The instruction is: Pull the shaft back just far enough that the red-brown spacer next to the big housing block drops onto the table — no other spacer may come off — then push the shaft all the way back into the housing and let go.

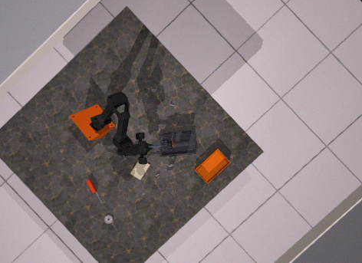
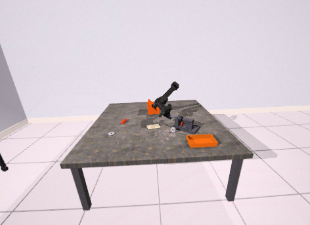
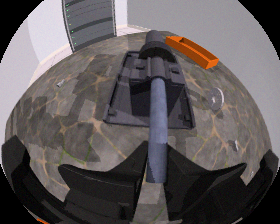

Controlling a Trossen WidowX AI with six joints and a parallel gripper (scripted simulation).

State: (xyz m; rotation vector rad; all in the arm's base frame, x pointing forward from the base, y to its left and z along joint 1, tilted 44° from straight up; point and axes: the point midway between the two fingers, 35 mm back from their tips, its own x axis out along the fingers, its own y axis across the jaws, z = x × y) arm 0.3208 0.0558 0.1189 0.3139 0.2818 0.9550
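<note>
Now: the blue-grey shaft 30 mm to the left of my gripper tip, 30 mm ahead of it and 30 mm above it. From my gripper tip the other things lie so: beige card 180 mm to the right, 50 mm below, 40 mm ahead; red-brown spacer 90 mm to the left, 80 mm ahead, 20 mm below; small grey part 170 mm ahead, 30 mm below, 10 mm to the right.
</note>
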